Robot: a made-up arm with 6 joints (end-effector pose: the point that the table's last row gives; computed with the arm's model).
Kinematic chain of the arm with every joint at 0, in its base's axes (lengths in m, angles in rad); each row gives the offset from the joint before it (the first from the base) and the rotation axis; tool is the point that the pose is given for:
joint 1: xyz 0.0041 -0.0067 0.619 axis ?
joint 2: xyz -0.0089 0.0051 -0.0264 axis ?
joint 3: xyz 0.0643 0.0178 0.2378 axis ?
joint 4: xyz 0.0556 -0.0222 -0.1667 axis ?
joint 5: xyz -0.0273 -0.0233 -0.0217 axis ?
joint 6: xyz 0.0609 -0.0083 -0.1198 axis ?
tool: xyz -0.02 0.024 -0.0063
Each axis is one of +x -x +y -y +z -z.
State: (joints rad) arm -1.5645 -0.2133 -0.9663 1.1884 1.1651 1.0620
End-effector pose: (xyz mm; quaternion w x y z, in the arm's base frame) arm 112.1 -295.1 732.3 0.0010 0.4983 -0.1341 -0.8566
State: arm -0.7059 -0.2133 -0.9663 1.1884 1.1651 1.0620
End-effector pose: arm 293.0 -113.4 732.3 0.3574 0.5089 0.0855 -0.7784
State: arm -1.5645 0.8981 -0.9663 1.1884 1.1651 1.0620
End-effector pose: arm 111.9 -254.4 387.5 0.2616 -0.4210 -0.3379 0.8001
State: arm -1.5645 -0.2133 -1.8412 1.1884 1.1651 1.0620
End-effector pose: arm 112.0 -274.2 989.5 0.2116 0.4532 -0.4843 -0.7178
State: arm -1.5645 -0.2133 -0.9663 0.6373 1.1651 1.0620
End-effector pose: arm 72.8 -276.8 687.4 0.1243 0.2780 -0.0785 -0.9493
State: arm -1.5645 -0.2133 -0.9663 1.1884 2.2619 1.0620
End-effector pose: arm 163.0 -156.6 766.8 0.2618 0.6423 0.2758 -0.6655
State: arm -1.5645 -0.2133 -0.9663 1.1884 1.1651 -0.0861
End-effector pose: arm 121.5 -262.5 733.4 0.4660 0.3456 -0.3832 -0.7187
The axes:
joint 1: +z
joint 2: +y
joint 3: +y
joint 4: -z
joint 5: +y
joint 6: -z

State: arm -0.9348 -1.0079 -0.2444 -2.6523 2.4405 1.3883
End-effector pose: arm -38.4 -71.5 927.8 0.1624 0.9402 0.0778 0.2892
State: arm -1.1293 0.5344 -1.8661 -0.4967 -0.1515 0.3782
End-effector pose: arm 229.3 -438.3 783.2 0.6609 -0.3674 -0.5589 -0.3403
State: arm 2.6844 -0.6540 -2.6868 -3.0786 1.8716 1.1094
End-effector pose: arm 336.3 -162.4 992.8 0.6256 0.1834 -0.4763 -0.5900
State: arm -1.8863 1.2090 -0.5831 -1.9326 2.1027 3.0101
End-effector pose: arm -216.0 -205.5 358.7 0.2993 -0.7650 0.1757 -0.5425
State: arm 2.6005 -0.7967 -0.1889 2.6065 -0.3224 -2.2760
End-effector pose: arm -84.0 21.7 617.4 0.4298 0.3358 -0.1080 0.8312
